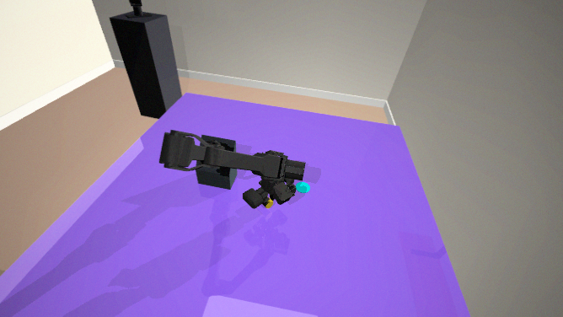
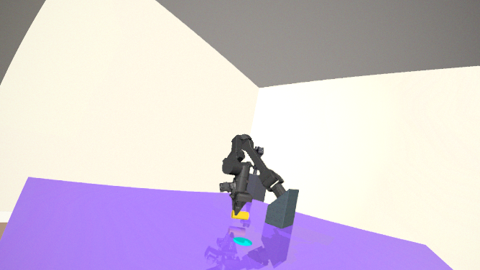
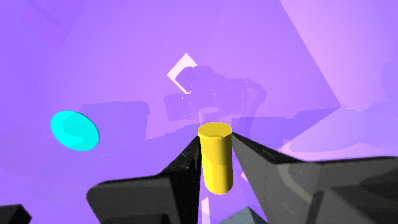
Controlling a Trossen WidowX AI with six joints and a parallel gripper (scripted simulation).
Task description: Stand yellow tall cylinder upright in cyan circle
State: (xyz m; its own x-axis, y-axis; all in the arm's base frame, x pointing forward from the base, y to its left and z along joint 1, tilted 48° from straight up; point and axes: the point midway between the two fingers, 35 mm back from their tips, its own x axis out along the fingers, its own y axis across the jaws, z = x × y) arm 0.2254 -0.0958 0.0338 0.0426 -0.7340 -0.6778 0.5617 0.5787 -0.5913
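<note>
Right now the cyan circle is 140 mm to the left of my gripper tip, 110 mm ahead of it and 30 mm below it. Round my gripper tip: yellow tall cylinder (20 mm behind, 10 mm to the left).
</note>
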